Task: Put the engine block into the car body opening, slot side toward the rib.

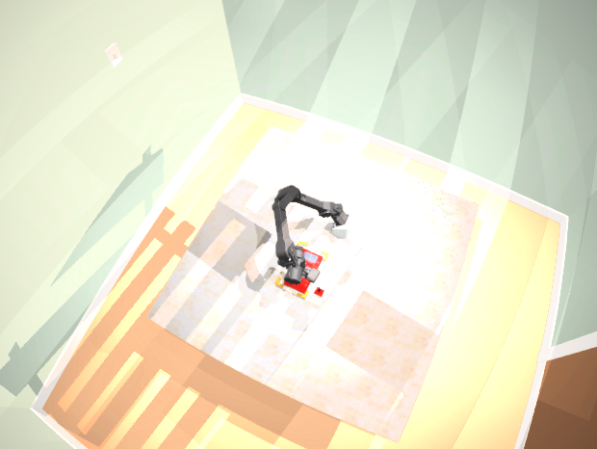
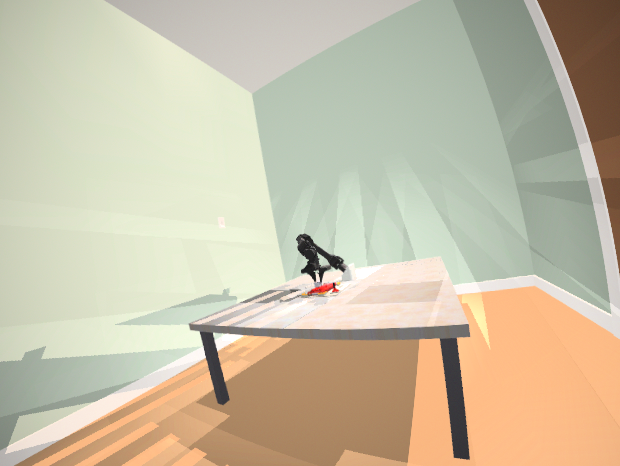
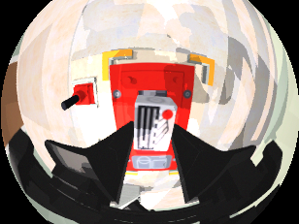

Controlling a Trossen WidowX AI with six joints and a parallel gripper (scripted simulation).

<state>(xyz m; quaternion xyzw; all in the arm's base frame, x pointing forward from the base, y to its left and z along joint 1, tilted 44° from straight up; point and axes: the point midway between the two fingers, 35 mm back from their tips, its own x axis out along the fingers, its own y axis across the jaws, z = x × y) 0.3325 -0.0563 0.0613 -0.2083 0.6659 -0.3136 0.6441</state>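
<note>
My gripper tip is now 10 mm above the engine block.
</note>
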